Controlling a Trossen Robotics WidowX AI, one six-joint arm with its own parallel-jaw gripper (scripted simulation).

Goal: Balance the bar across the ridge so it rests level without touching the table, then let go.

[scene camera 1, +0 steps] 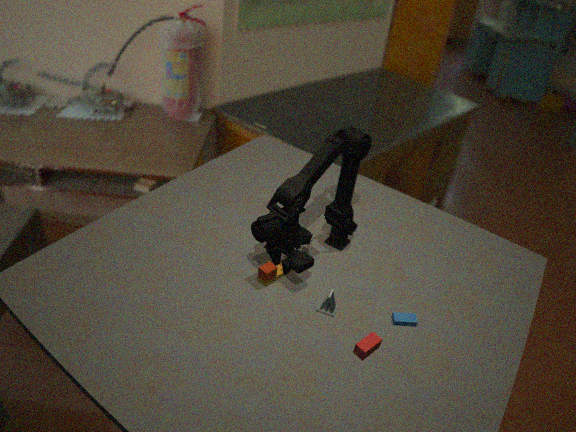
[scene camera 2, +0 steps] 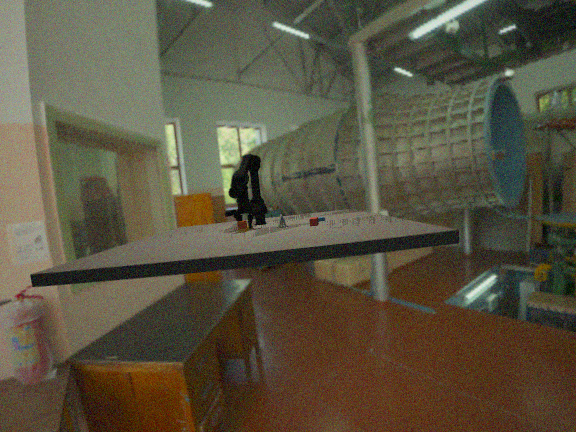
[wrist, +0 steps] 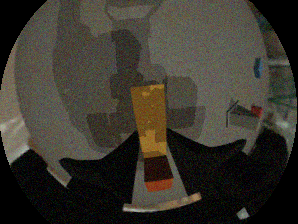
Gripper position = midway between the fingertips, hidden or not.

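Observation:
You'd find my gripper (scene camera 1: 281,270) here, and the wrist view has my gripper too (wrist: 152,132). There's also a bar (wrist: 148,100).

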